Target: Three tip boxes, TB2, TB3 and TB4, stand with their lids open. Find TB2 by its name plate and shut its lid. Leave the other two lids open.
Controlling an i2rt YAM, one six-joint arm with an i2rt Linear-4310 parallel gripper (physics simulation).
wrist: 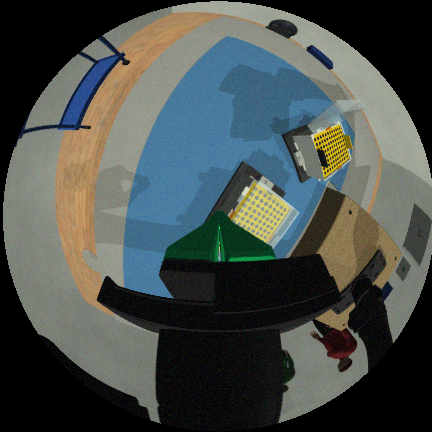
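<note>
My gripper (218,216), in sight. Clear lid (338,110). Another clear lid (262,212).
</note>
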